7 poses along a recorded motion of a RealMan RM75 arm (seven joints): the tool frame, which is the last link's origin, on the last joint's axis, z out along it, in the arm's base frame.
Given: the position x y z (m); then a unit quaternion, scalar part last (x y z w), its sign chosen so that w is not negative.
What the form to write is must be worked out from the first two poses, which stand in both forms.
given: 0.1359 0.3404 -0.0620 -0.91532 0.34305 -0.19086 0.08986
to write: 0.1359 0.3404 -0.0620 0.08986 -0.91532 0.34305 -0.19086
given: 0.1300 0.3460 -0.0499 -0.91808 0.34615 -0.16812 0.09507
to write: 0.1300 0.3460 -0.0499 0.09507 -0.91808 0.34615 -0.16812
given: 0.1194 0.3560 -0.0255 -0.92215 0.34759 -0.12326 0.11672
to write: 0.1194 0.3560 -0.0255 0.11672 -0.92215 0.34759 -0.12326
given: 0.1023 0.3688 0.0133 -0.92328 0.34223 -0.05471 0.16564
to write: 0.1023 0.3688 0.0133 0.16564 -0.92328 0.34223 -0.05471
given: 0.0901 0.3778 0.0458 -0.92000 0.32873 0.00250 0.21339
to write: 0.0901 0.3778 0.0458 0.21339 -0.92000 0.32873 0.00250
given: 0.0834 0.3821 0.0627 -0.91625 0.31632 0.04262 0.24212
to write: 0.0834 0.3821 0.0627 0.24212 -0.91625 0.31632 0.04262
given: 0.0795 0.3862 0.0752 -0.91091 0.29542 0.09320 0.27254
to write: 0.0795 0.3862 0.0752 0.27254 -0.91091 0.29542 0.09320
